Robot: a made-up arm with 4 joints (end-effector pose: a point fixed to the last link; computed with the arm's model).
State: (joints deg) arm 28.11 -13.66 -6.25 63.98
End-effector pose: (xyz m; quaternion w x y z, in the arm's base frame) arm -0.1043 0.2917 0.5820 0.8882 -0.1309 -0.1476 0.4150
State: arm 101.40 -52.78 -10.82 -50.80
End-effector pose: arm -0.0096 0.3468 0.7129 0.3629 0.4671 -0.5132 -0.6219
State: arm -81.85 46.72 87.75 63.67
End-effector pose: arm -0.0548 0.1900 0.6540 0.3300 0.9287 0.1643 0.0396
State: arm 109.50 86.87 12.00 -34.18
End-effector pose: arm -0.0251 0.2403 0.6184 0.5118 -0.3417 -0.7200 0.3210
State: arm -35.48 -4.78 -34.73 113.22
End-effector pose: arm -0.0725 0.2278 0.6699 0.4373 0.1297 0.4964 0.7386
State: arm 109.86 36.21 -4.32 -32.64
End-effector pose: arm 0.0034 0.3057 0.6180 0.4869 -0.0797 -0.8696 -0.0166
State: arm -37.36 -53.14 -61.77 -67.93
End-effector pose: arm -0.0822 0.2860 0.5455 0.4184 -0.7851 0.0405 -0.4548
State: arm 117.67 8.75 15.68 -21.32
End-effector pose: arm -0.0239 0.3418 0.6097 0.4880 0.1208 -0.8637 0.0349
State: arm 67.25 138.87 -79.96 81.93
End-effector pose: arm 0.0064 0.2472 0.7818 0.3164 0.9047 0.0989 -0.2678
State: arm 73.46 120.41 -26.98 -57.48
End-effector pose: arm 0.0305 0.2543 0.6408 0.4375 -0.2810 -0.7372 0.4315
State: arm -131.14 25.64 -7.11 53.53
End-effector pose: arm -0.0273 0.2249 0.6906 0.2745 0.5617 0.7103 0.3235
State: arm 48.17 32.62 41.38 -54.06
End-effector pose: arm -0.0773 0.3222 0.6474 0.9225 0.2771 -0.2641 -0.0486
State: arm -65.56 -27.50 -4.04 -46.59
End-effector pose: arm -0.0681 0.3593 0.5790 0.7157 -0.4056 0.3776 -0.4250
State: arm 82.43 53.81 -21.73 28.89
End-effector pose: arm -0.0089 0.2025 0.6018 0.5200 -0.5798 -0.5110 0.3638
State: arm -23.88 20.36 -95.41 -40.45
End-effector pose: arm -0.0573 0.2100 0.5358 0.6781 -0.6811 -0.2706 0.0557
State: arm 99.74 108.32 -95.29 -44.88
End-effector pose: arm 0.0240 0.2764 0.7728 0.2633 0.3733 0.8858 -0.0821
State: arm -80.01 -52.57 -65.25 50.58
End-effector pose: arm -0.0877 0.3659 0.6799 0.3529 -0.2630 0.8813 0.1720
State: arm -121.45 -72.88 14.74 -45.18
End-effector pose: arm -0.1077 0.3479 0.5560 0.3183 -0.7206 0.4334 -0.4376
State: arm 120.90 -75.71 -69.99 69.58
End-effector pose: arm -0.0293 0.3943 0.6207 0.8950 0.0117 -0.4204 -0.1486
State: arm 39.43 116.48 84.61 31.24
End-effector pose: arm 0.0146 0.1875 0.7288 0.3004 0.2271 0.3524 0.8568
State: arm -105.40 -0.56 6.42 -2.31
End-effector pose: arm -0.0571 0.3414 0.6823 0.6352 0.0120 0.7720 -0.0184
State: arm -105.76 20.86 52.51 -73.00
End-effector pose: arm -0.0136 0.3271 0.6010 0.3519 -0.1501 0.8064 -0.4508
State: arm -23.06 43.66 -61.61 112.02
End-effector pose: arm -0.0136 0.1916 0.6516 0.1483 -0.2385 0.4166 0.8646
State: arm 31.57 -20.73 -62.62 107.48
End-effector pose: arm -0.1087 0.2720 0.6274 0.7601 -0.3047 0.3388 0.4634
